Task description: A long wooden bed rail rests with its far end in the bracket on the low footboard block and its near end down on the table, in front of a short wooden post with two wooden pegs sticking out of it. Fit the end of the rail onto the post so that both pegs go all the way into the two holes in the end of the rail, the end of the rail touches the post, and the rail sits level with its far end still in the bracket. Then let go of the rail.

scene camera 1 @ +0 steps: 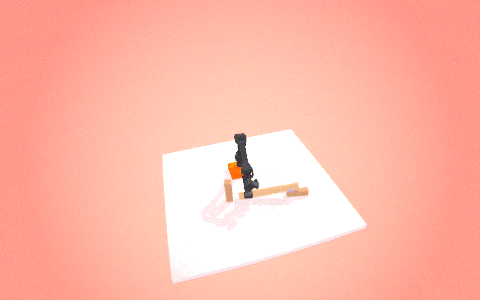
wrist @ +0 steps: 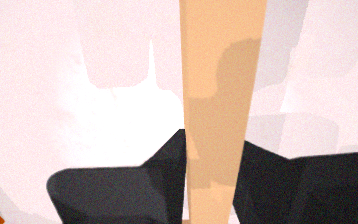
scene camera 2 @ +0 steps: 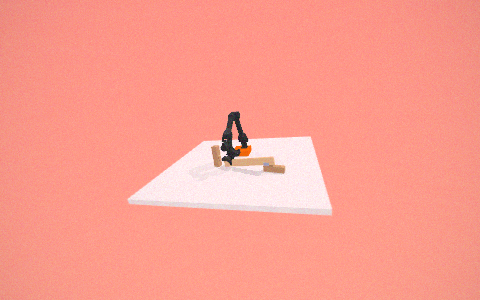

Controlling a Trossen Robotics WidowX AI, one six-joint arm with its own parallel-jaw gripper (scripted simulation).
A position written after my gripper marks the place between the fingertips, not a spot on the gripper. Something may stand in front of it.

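Note:
Visible from the wrist: my gripper [wrist: 198,134]; a wooden rail [wrist: 219,53].

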